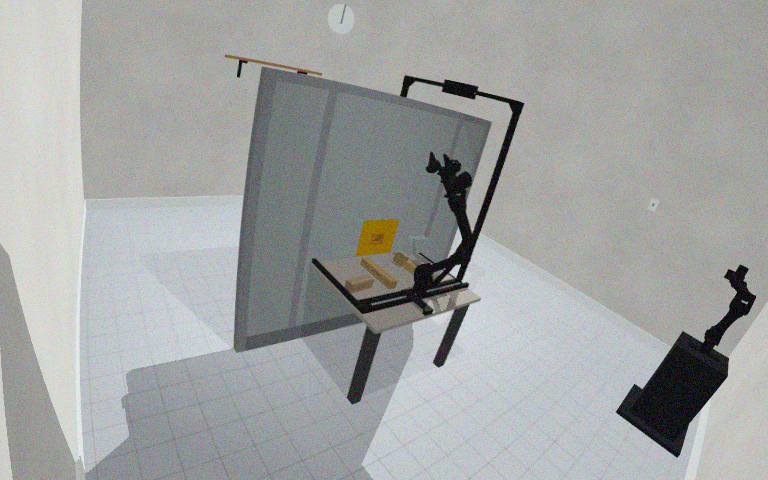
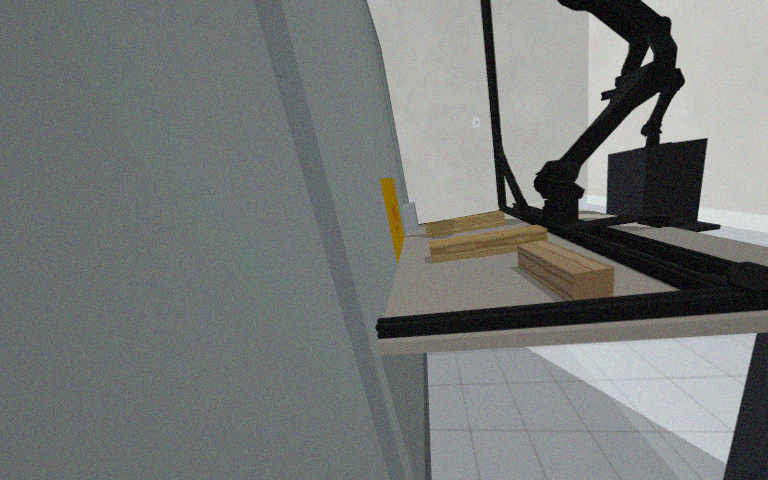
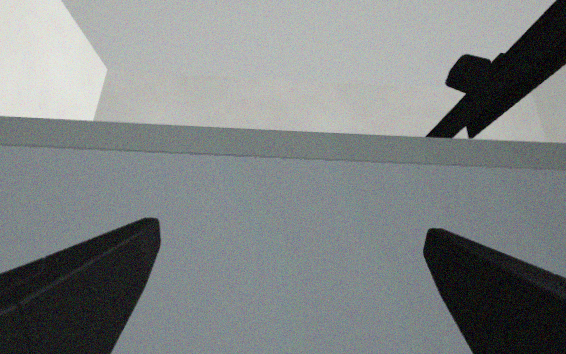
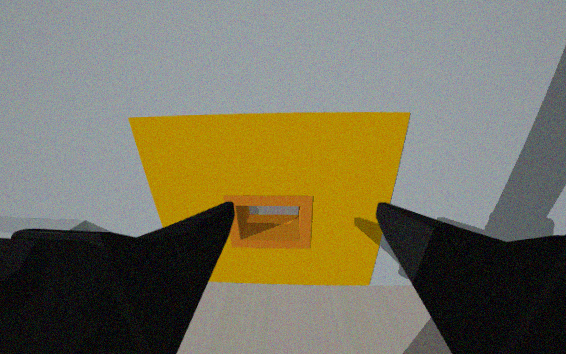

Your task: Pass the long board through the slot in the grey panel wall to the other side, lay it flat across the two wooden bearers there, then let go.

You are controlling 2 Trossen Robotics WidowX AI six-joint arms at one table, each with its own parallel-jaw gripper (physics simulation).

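Frame: origin at the left arm's base, x ahead, y left, z up, level; metres.
Seen in the pictures: left gripper, between the fingertips: (image 1: 437, 152) (image 3: 294, 235); right gripper, between the fingertips: (image 4: 304, 209); left arm's base, origin of its link: (image 1: 419, 291) (image 2: 561, 221).
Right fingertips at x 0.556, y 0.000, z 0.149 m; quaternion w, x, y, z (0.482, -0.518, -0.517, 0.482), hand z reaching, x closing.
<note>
Pixels of each thing's top centre, then the offset from my right fingertips to it. "*": a spot on its surface instead.
- yellow plate, a spot on its surface: (image 4: 270, 150) * dx -0.072, dy -0.028, dz +0.019 m
- orange-framed slot, a spot on its surface: (image 4: 272, 243) * dx -0.071, dy -0.031, dz -0.093 m
- short wooden block, centre of its top: (image 2: 556, 253) (image 1: 360, 279) dx -0.406, dy +0.271, dz -0.121 m
- pale bracket, a spot on its surface: (image 2: 410, 216) * dx -0.152, dy -0.270, dz -0.109 m
The grey panel wall (image 1: 283, 198) (image 2: 198, 226) (image 3: 290, 290) (image 4: 270, 60) carries a yellow plate (image 1: 368, 226) (image 2: 388, 195) (image 4: 270, 150) with an orange-framed slot (image 4: 272, 243). Two roughly parallel wooden bars, which look like the bearers, lie on the left arm's table: one in the middle (image 1: 378, 272) (image 2: 481, 245) and one farther back (image 1: 403, 260) (image 2: 464, 224). My left gripper (image 1: 438, 158) (image 3: 294, 235) is open and empty, high above the table, facing the panel. My right gripper (image 4: 304, 209) is open and empty before the yellow plate. I cannot make out the long board.
A short wooden block (image 1: 359, 283) (image 2: 566, 270) lies on the table, turned differently from the bars. A pale bracket (image 1: 417, 244) (image 2: 410, 216) is by the panel. A black overhead frame (image 1: 498, 169) (image 2: 491, 73) rises beside the arm. A black pedestal (image 1: 673, 390) (image 2: 656, 181) stands in the background.
</note>
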